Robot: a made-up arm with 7 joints. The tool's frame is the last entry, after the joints.
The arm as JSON. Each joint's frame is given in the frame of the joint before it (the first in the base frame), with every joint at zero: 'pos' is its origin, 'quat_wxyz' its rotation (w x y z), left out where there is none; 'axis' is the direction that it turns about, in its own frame. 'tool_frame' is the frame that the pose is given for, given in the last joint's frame.
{
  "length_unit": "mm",
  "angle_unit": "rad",
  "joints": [
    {
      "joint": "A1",
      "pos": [
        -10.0,
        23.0,
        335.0
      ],
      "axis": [
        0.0,
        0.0,
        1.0
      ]
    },
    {
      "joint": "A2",
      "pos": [
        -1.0,
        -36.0,
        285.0
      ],
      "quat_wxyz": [
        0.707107,
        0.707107,
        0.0,
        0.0
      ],
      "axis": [
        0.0,
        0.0,
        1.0
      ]
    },
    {
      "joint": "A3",
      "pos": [
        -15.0,
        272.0,
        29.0
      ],
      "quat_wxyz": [
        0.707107,
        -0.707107,
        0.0,
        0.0
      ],
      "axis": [
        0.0,
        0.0,
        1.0
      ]
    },
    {
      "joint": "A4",
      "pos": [
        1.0,
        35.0,
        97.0
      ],
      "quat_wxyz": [
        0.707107,
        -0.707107,
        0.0,
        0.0
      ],
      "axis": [
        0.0,
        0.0,
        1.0
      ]
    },
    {
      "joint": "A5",
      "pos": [
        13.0,
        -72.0,
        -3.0
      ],
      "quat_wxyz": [
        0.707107,
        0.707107,
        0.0,
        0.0
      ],
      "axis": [
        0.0,
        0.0,
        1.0
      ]
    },
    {
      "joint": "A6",
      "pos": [
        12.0,
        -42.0,
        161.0
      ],
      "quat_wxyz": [
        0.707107,
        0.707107,
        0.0,
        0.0
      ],
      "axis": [
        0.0,
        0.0,
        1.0
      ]
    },
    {
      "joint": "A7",
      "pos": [
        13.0,
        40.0,
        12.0
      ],
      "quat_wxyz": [
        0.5,
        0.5,
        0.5,
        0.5
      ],
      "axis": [
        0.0,
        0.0,
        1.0
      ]
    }
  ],
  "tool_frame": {
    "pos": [
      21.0,
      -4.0,
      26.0
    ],
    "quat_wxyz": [
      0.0,
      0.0,
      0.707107,
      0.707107
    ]
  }
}
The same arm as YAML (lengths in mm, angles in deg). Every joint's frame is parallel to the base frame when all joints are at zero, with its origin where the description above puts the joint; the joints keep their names.
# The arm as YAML. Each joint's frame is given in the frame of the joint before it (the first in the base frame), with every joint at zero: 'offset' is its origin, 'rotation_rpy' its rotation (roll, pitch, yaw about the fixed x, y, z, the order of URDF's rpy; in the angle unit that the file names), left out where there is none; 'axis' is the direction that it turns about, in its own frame. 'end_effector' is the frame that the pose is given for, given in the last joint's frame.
length_unit: mm
angle_unit: deg
chain:
  - id: A1
    offset: [-10.0, 23.0, 335.0]
    axis: "+z"
  - id: A2
    offset: [-1.0, -36.0, 285.0]
    axis: "-y"
  - id: A3
    offset: [-15.0, -29.0, 272.0]
    axis: "+z"
  - id: A4
    offset: [1.0, 35.0, 97.0]
    axis: "+y"
  - id: A5
    offset: [13.0, -3.0, 72.0]
    axis: "+z"
  - id: A6
    offset: [12.0, -42.0, 161.0]
    axis: "-y"
  - id: A7
    offset: [13.0, -12.0, 40.0]
    axis: "+x"
end_effector:
  offset: [26.0, 4.0, 21.0]
  rotation_rpy: [90.0, 90.0, 0.0]

